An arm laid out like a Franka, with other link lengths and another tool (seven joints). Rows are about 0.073 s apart.
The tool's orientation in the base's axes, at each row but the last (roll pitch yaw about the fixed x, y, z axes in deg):
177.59 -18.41 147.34
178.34 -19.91 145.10
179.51 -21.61 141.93
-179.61 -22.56 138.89
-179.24 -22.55 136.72
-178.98 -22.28 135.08
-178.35 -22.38 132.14
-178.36 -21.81 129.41
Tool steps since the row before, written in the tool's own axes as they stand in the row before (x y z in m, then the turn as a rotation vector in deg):
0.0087 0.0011 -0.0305 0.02 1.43 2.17
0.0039 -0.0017 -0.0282 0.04 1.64 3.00
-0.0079 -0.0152 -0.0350 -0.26 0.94 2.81
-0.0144 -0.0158 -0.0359 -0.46 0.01 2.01
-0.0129 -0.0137 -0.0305 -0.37 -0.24 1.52
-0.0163 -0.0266 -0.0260 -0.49 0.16 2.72
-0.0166 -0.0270 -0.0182 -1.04 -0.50 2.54
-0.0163 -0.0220 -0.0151 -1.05 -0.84 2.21
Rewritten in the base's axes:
0.0011 -0.0009 0.0317 0.24 1.65 -1.99
0.0034 -0.0054 0.0278 0.13 2.01 -2.76
0.0063 -0.0246 0.0295 -0.03 1.25 -2.70
0.0102 -0.0295 0.0277 -0.26 0.22 -2.03
0.0081 -0.0259 0.0234 -0.35 -0.02 -1.54
-0.0007 -0.0362 0.0183 -0.33 0.49 -2.70
-0.0045 -0.0345 0.0112 -0.42 -0.38 -2.73
-0.0033 -0.0299 0.0085 -0.59 -0.70 -2.42

